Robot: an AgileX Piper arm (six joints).
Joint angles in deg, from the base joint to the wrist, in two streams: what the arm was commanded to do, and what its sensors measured. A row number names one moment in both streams.
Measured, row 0:
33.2, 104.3, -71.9, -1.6, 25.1, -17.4
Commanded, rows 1 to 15:
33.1, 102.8, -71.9, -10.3, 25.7, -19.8
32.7, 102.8, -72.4, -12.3, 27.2, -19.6
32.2, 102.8, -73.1, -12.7, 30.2, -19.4
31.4, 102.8, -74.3, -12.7, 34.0, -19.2
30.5, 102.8, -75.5, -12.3, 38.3, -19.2
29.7, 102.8, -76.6, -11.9, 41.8, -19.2
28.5, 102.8, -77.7, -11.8, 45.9, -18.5
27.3, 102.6, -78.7, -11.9, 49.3, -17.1
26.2, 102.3, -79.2, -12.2, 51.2, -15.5
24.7, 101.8, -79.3, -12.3, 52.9, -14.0
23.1, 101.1, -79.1, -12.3, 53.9, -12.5
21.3, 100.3, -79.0, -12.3, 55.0, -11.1
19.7, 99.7, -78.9, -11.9, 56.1, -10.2
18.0, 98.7, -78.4, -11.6, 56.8, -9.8
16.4, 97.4, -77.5, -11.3, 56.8, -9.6
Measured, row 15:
22.2, 101.3, -78.6, -11.6, 53.2, -12.5
